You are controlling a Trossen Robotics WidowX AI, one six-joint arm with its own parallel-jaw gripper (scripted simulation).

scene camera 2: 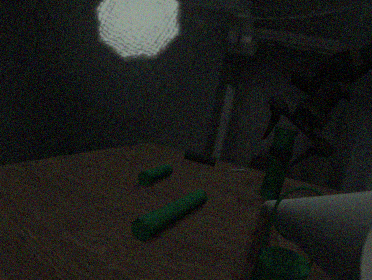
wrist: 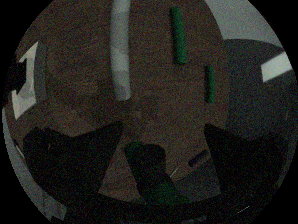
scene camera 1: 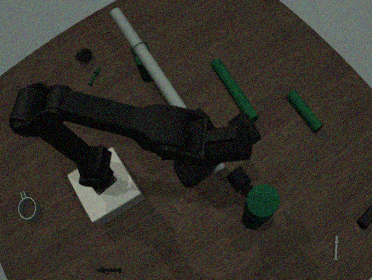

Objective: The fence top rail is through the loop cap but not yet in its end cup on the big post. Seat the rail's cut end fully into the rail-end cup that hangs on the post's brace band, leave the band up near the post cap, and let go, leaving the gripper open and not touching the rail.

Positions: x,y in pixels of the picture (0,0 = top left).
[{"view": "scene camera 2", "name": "big green post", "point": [275,173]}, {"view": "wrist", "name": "my gripper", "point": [164,127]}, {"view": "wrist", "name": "dark rail-end cup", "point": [149,160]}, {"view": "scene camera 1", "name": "my gripper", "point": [231,153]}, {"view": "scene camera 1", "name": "white top rail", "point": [146,58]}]
